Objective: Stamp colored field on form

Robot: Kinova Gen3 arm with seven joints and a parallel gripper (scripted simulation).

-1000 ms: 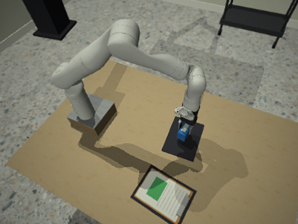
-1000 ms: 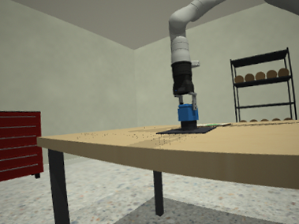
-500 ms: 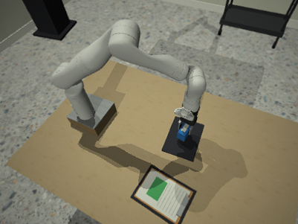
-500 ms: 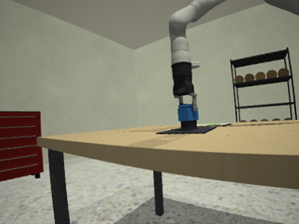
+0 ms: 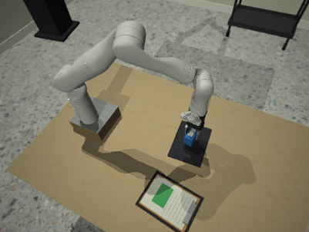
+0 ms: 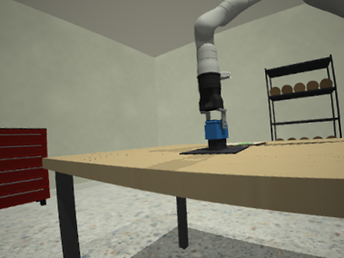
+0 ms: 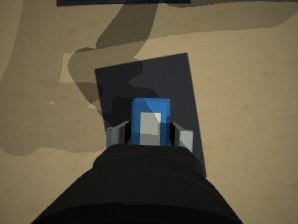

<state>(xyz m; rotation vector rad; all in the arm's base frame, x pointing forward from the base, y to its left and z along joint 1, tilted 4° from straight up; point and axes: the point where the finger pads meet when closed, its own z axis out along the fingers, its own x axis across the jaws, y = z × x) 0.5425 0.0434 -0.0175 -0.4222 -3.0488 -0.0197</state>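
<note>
The blue stamp lies 4 cm below my hand. Round my hand: clipboard 1 cm ahead, 32 cm to the right, 8 cm below; then dark mat 9 cm below.
</note>
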